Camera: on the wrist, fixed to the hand. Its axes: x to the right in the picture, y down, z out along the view.
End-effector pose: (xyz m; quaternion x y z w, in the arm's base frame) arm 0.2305 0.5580 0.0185 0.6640 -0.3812 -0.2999 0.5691
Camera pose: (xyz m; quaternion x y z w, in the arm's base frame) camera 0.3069 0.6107 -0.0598 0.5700 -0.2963 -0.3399 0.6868
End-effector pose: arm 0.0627 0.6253 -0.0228 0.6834 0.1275 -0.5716 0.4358
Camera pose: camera 0.0502 0.7399 -0.0609 0.6185 0.2462 -0.5179 0.5373
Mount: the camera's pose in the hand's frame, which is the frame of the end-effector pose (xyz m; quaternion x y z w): -0.0070 -0.0929 -0.0779 -0.1724 0.0384 -0.0080 0.9843
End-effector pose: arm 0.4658 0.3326 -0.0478 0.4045 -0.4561 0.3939 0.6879
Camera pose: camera 0.5726 0.3691 -0.0927 0.2681 -0.4872 0.3191 0.7675
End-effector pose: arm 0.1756 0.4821 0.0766 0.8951 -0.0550 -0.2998 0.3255
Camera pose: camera 0.2055 0.5996 0.0703 0.8368 0.0172 -0.2728 0.4744
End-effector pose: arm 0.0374 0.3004 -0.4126 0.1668 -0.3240 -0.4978 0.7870
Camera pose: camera 0.0253 0.2603 -0.5266 0.0502 -0.2015 -0.5457 0.8118
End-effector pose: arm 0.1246 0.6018 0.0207 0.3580 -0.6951 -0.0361 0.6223
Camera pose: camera 0.2359 0.5676 -0.0139 0.2520 -0.6512 -0.1466 0.7007
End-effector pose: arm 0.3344 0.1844 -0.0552 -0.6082 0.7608 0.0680 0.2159
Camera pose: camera 0.4051 0.1388 0.0324 -0.6445 0.7405 0.1730 0.0790
